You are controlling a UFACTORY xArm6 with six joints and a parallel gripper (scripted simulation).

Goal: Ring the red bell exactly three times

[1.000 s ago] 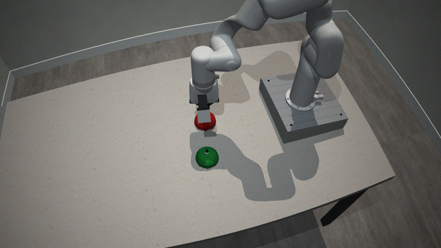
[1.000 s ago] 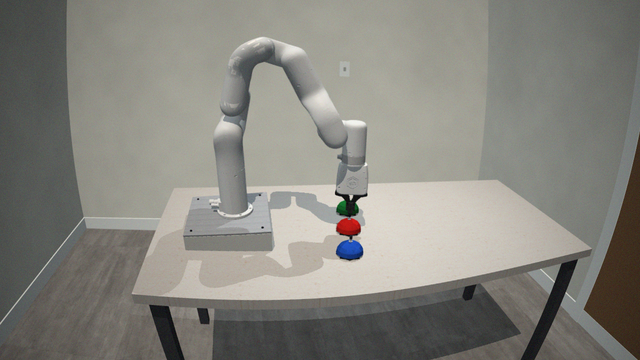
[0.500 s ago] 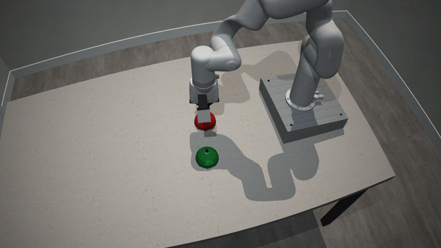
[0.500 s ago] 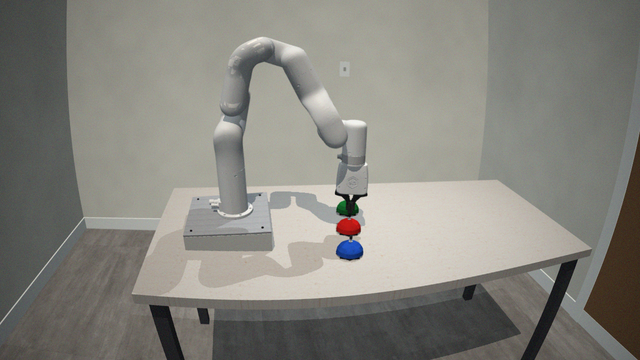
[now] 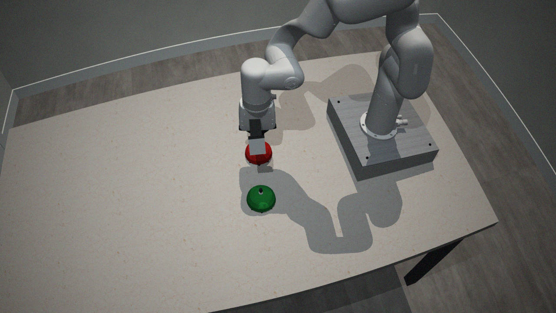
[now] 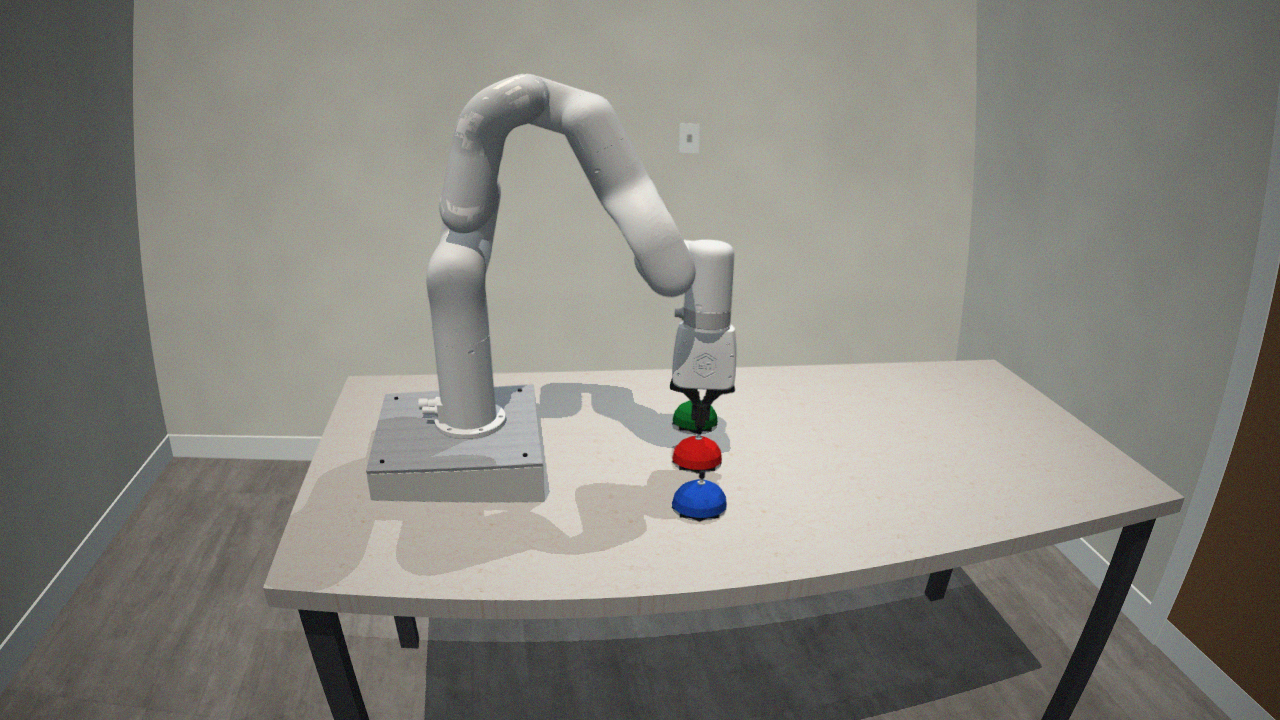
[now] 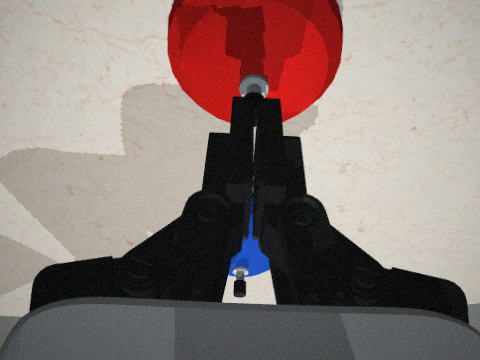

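The red bell lies 5 cm below my hand. The rest, counted from my hand: blue bell 16 cm to the right, 5 cm below, 1 cm behind; green bell 16 cm to the left, 5 cm below, 1 cm ahead.
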